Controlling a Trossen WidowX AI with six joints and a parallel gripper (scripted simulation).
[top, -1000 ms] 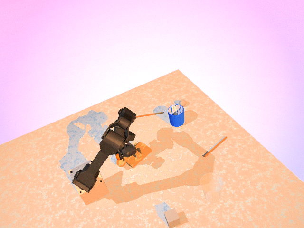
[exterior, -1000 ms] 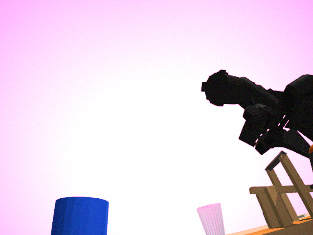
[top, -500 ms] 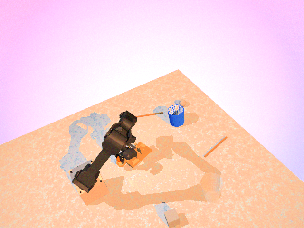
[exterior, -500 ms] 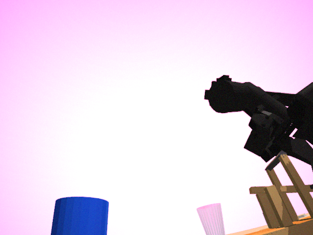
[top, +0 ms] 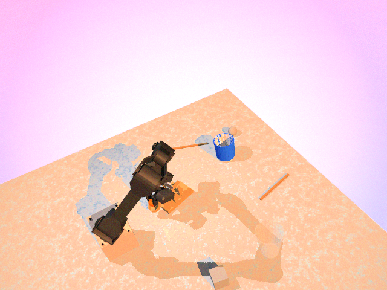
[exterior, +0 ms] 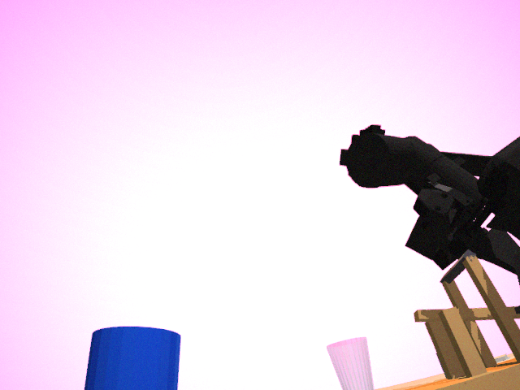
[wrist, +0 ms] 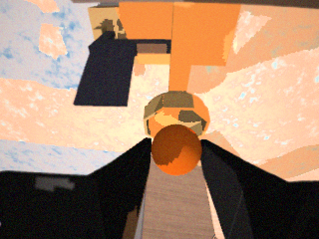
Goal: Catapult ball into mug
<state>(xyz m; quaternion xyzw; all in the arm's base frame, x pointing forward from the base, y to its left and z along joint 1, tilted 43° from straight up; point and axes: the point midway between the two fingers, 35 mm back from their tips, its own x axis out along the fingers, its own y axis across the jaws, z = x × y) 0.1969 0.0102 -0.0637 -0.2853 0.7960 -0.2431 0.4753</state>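
Right now the orange ball is 10 mm above my gripper tip. From my gripper tip the other things lie so: blue mug 410 mm ahead, 90 mm to the left, 40 mm below; small box 50 mm ahead, 380 mm to the right, 50 mm below; wooden catapult 60 mm ahead, 20 mm to the left, 20 mm below.
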